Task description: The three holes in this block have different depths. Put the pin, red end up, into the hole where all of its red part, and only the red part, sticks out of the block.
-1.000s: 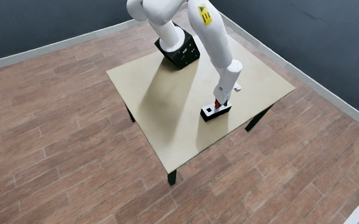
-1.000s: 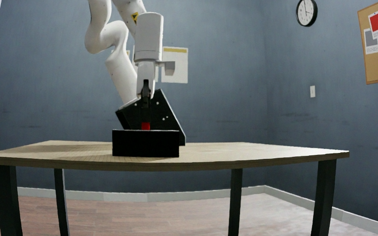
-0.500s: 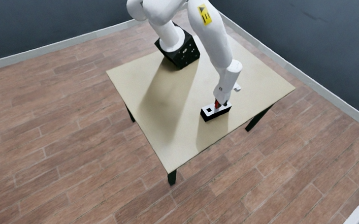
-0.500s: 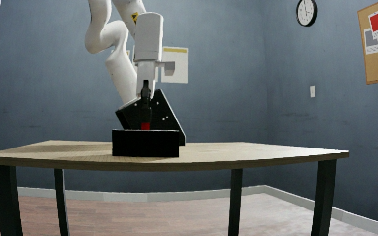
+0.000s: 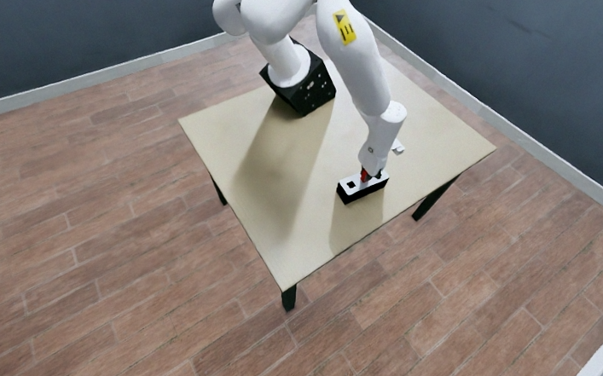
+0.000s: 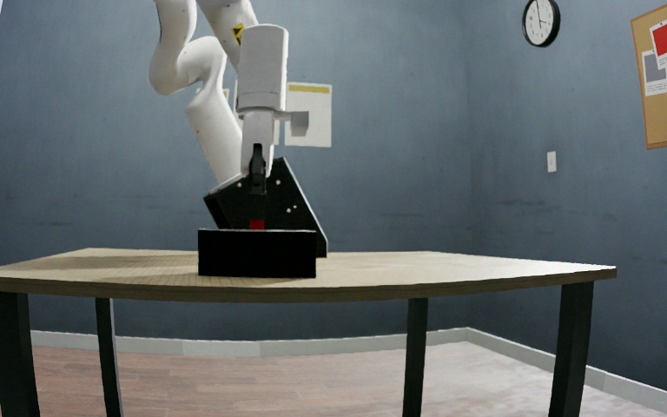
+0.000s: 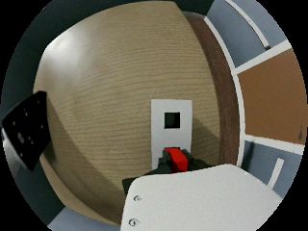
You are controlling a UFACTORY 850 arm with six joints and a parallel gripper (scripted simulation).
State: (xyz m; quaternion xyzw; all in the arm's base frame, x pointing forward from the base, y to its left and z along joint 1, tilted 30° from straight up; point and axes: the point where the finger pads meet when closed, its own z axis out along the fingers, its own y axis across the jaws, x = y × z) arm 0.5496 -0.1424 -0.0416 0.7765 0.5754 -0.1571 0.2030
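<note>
Now: hand 1 cm above the pin. Also, from my hand: black block (7 cm below).
</note>
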